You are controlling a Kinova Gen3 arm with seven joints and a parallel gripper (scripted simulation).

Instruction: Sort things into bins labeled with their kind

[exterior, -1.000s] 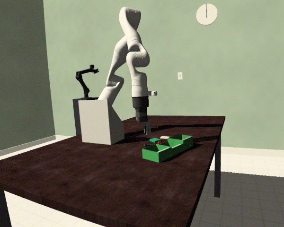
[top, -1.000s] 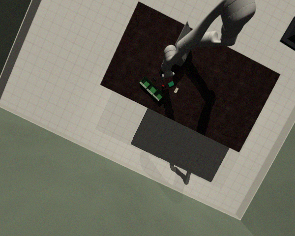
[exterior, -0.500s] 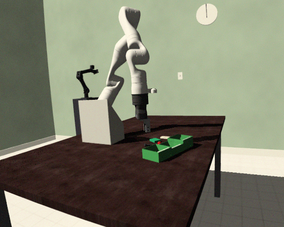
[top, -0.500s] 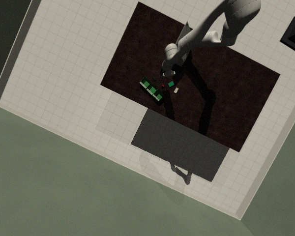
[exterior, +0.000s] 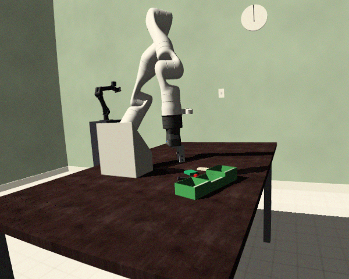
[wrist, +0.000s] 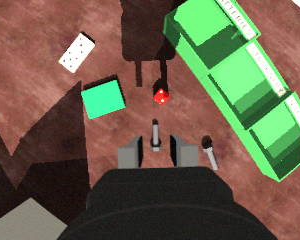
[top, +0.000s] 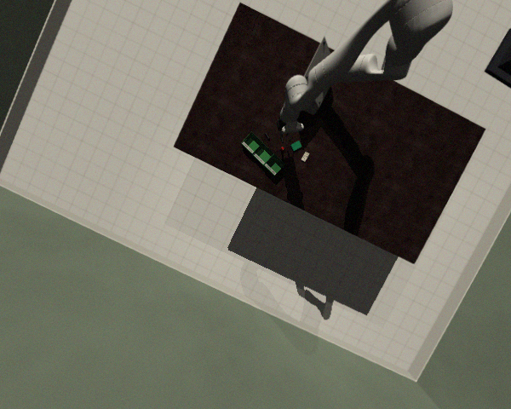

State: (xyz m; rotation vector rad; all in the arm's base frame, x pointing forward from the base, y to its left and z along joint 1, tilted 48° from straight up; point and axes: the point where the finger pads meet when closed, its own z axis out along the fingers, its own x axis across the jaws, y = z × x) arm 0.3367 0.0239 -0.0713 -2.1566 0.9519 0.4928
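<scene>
My gripper is now 5 cm short of the red die, 3 cm to the right of it and 8 cm above it. From my hand the other things lie so: white dotted tile 2 cm ahead, 16 cm to the left, 9 cm below; then teal block 9 cm to the left, 9 cm below; then three-compartment green bin row 13 cm ahead, 5 cm to the right, 7 cm below.
</scene>
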